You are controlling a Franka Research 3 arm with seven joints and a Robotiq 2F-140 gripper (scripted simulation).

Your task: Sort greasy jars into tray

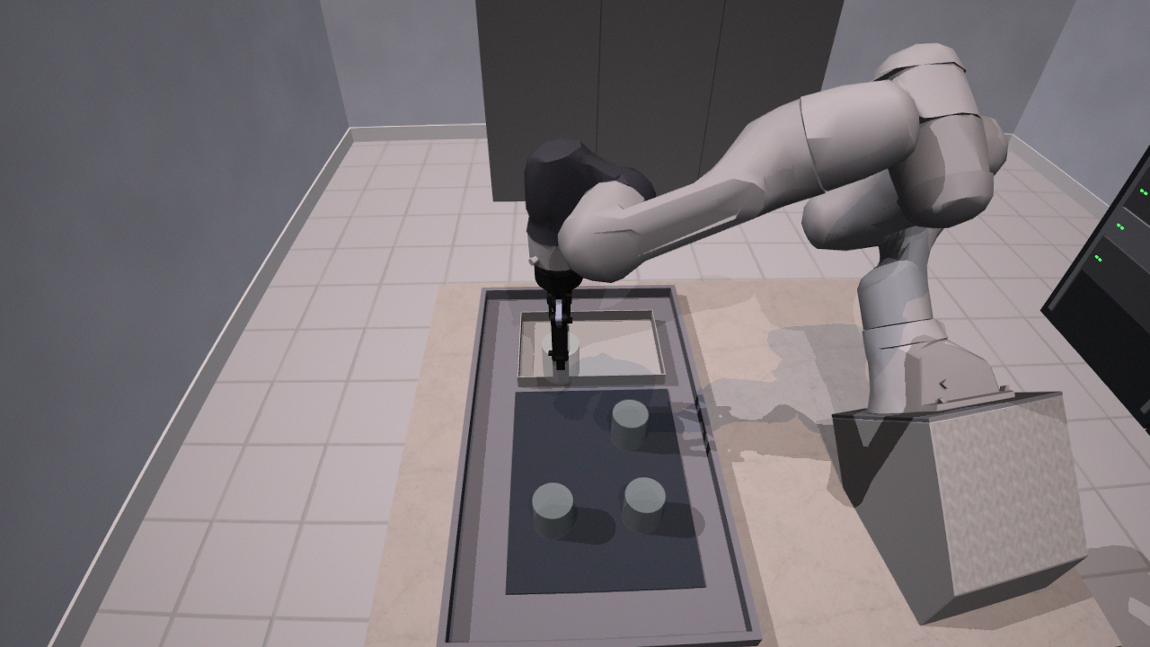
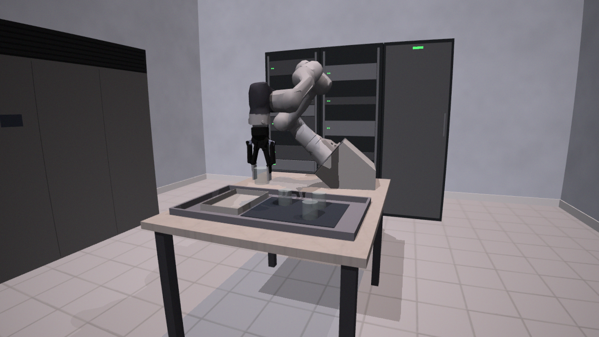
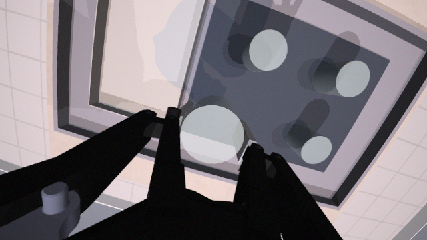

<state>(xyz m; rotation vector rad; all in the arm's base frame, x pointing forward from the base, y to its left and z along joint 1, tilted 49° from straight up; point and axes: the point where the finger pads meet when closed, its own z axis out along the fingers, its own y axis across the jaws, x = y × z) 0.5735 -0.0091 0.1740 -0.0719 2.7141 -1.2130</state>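
Right now the shallow tray is 18 cm to the right of my hand, 16 cm below it and 6 cm behind it. The rest, counted from my hand: dark drying mat (17 cm below, 14 cm to the left, 6 cm behind).
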